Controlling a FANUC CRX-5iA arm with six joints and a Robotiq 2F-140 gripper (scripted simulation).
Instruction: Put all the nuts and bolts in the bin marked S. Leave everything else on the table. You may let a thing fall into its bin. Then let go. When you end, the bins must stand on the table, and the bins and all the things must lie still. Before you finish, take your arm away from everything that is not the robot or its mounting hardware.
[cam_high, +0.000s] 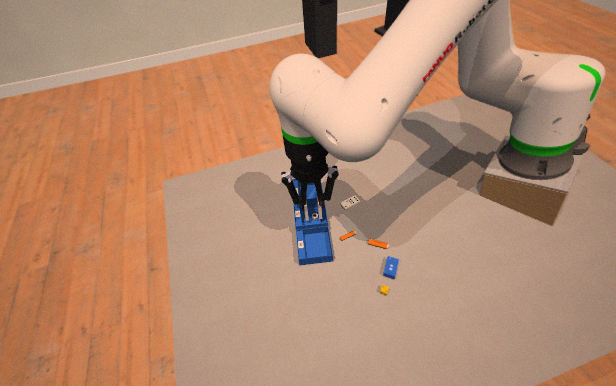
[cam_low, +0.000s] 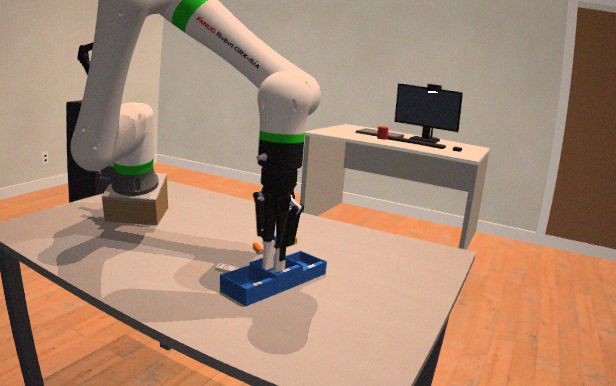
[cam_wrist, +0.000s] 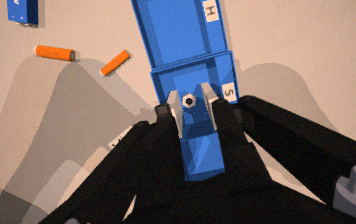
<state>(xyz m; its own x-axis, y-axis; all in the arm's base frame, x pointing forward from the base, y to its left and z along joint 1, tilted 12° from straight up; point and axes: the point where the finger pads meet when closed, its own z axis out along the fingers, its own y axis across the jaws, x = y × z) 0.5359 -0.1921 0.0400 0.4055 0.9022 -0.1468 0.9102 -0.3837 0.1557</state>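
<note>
My gripper is now 10 mm short of the blue bin and 40 mm above it. Also, from my hand: orange stick: 50 mm behind, 90 mm to the left, 50 mm below; white domino: 120 mm behind, 50 mm below; grey nut: 10 mm behind, 50 mm below.
</note>
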